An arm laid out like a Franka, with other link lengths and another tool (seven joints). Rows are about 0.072 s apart.
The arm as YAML. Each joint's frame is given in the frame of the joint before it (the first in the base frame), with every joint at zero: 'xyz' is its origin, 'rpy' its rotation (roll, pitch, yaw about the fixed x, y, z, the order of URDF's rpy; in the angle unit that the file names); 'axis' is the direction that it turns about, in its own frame. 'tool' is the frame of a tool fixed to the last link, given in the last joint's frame.
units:
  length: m
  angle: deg
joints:
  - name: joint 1
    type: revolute
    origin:
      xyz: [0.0, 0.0, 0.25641]
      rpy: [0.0, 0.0, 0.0]
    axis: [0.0, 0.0, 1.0]
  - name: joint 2
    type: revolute
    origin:
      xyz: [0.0, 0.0, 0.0]
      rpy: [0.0, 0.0, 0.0]
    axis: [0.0, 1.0, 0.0]
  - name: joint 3
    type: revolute
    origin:
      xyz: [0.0, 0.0, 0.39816]
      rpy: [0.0, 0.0, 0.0]
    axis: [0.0, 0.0, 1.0]
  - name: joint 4
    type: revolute
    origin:
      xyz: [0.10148, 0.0, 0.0]
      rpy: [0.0, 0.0, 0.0]
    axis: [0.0, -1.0, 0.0]
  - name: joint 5
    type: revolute
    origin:
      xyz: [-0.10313, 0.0, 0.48]
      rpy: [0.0, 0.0, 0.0]
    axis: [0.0, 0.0, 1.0]
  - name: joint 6
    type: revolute
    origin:
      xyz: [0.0, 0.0, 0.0]
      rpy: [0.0, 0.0, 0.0]
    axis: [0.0, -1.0, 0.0]
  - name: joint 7
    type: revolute
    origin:
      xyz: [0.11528, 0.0, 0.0]
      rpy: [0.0, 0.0, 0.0]
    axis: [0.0, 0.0, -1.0]
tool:
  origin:
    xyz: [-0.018, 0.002, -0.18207]
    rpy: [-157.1, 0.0, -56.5]
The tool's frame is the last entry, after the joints.
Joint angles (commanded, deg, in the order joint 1, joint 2, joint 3, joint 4, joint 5, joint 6, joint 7), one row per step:
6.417, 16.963, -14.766, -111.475, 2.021, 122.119, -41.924
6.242, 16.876, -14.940, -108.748, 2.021, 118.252, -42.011
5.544, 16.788, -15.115, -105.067, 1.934, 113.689, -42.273
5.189, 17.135, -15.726, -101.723, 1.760, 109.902, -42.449
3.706, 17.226, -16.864, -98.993, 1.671, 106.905, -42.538
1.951, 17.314, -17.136, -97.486, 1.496, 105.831, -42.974
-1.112, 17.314, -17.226, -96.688, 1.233, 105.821, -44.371
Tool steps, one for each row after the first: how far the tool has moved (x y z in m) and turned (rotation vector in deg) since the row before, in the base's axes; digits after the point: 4 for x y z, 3 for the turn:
0.0055, -0.0033, 0.0209, 0.207, 1.031, -0.231
0.0069, -0.0100, 0.0294, 0.138, 0.792, -0.493
0.0054, -0.0113, 0.0229, -0.199, 0.796, -0.608
-0.0014, -0.0323, 0.0223, -0.313, 0.344, -2.384
-0.0018, -0.0264, 0.0123, -0.258, -0.283, -1.447
-0.0077, -0.0420, 0.0079, -0.264, -0.646, -1.593

